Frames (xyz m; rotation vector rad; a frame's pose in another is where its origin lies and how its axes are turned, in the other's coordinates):
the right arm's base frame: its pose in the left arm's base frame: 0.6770 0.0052 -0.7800 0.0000 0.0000 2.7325
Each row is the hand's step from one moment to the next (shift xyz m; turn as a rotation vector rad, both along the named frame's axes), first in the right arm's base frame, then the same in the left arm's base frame.
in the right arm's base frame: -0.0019 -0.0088 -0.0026 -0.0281 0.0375 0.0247
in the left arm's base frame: 0.0052 0.0073 -0.0026 0.0109 -0.0456 0.0247
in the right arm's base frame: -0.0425 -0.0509 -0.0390 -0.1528 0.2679 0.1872
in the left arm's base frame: 0.0592 0.0298 -0.0390 0.0336 -0.3066 0.1872
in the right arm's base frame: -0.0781 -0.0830 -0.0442 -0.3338 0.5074 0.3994
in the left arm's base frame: 0.1047 0.0451 -0.0442 0.1044 -0.5983 0.3994
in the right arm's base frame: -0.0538 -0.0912 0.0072 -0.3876 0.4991 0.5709
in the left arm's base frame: 0.0856 0.0623 0.0072 0.1571 -0.6121 0.5709
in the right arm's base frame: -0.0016 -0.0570 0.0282 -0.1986 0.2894 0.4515
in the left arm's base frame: 0.0241 0.0517 0.0282 0.0671 -0.3445 0.4515
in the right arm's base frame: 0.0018 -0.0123 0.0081 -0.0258 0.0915 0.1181
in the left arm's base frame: 0.0032 0.0120 0.0081 -0.0127 -0.0942 0.1181
